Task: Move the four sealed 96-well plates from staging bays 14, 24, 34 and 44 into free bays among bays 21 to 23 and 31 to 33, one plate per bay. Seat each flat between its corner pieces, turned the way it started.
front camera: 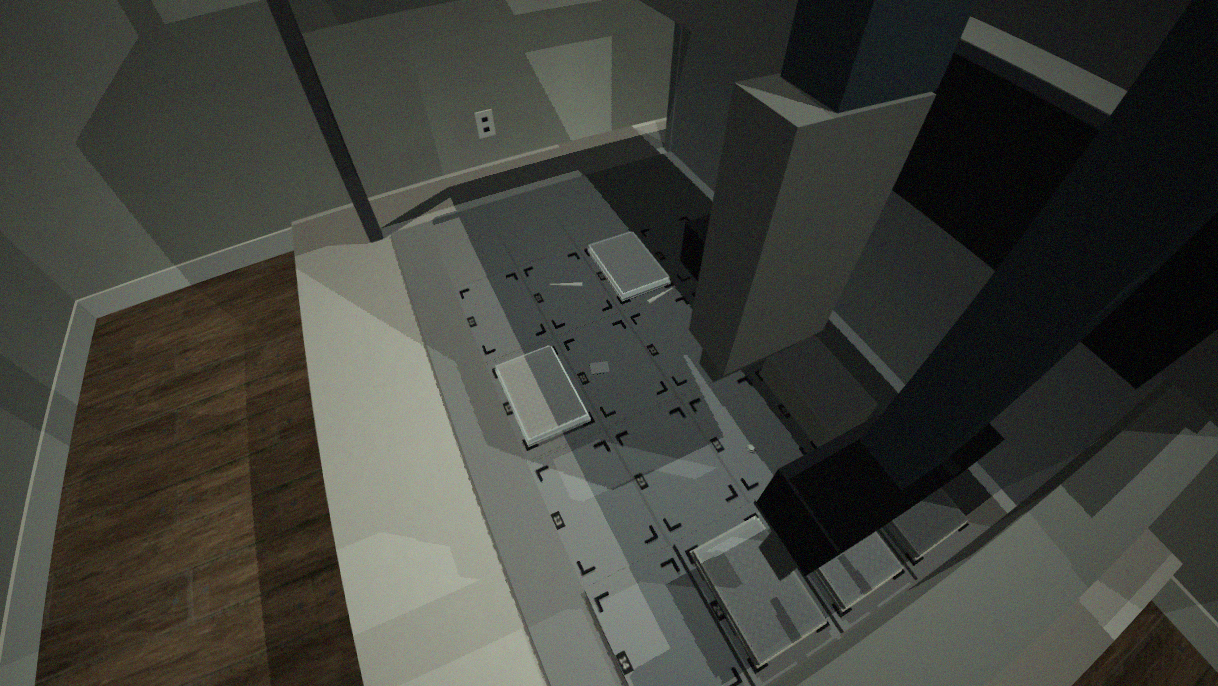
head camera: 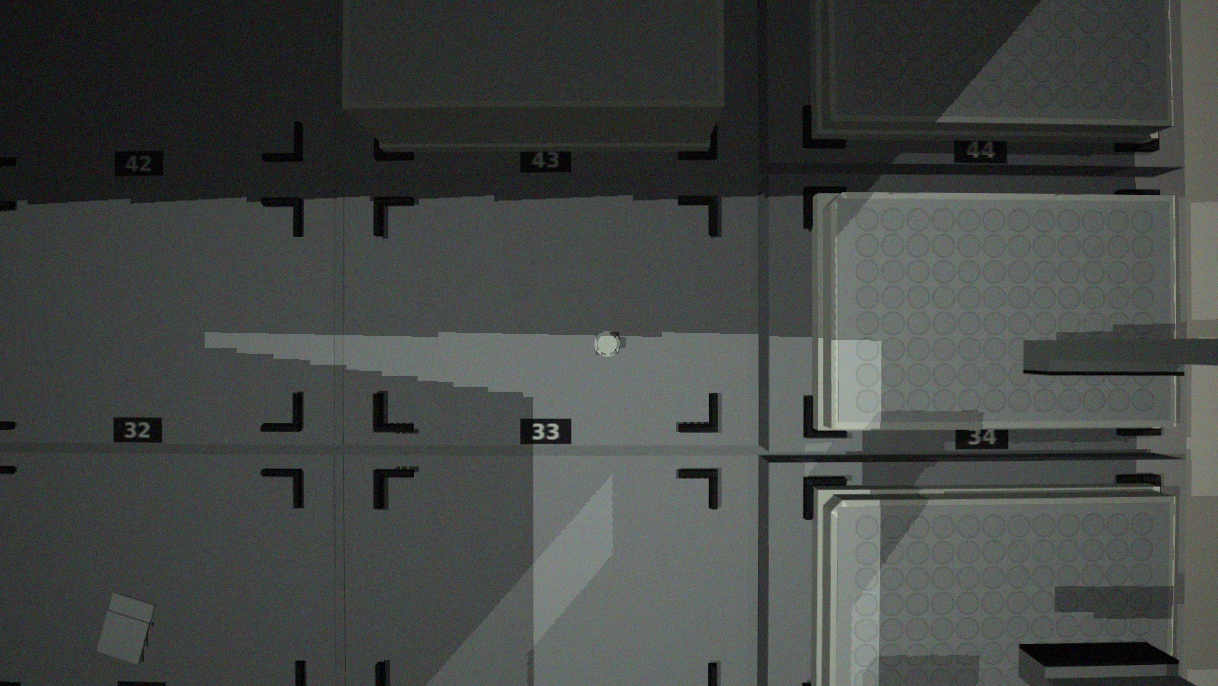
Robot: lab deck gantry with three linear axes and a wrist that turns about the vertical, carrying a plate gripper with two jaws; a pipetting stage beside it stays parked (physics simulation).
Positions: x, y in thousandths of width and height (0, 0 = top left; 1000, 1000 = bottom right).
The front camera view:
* my gripper: 662, 789
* tall pale box: 678, 584
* bay 14: 538, 896
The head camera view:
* my gripper: 891, 741
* tall pale box: 344, 122
